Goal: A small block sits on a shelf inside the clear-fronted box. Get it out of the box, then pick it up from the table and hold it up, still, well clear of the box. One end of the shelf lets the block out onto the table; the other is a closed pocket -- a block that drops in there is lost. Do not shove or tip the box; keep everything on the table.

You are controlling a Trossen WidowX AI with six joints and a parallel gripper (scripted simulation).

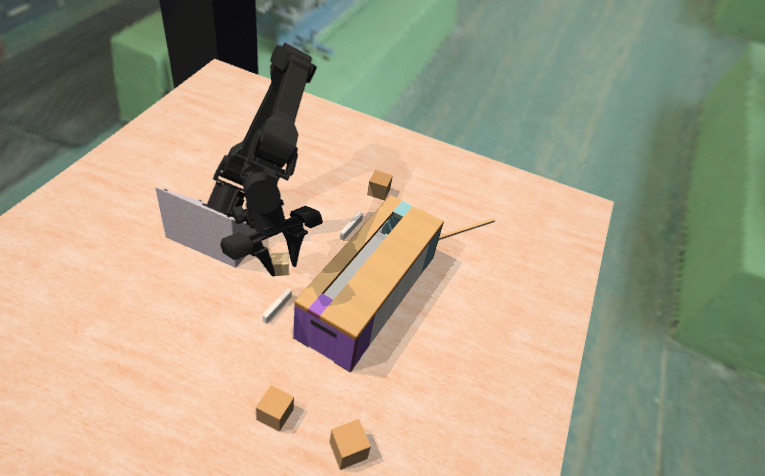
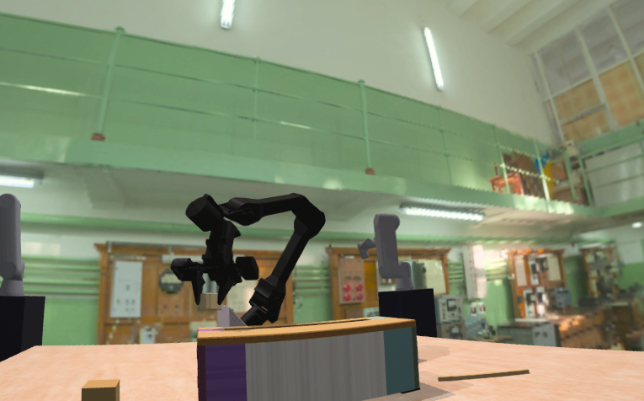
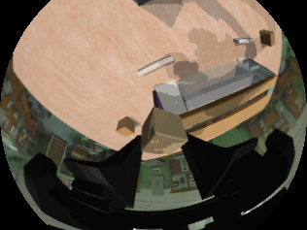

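Right now the tan block is 10 mm to the left of my gripper tip and 10 mm behind it. The rest, counted from my gripper tip: box 170 mm to the left, 110 mm below, 80 mm ahead; then thin stick 490 mm to the left, 230 mm ahead, 170 mm below.
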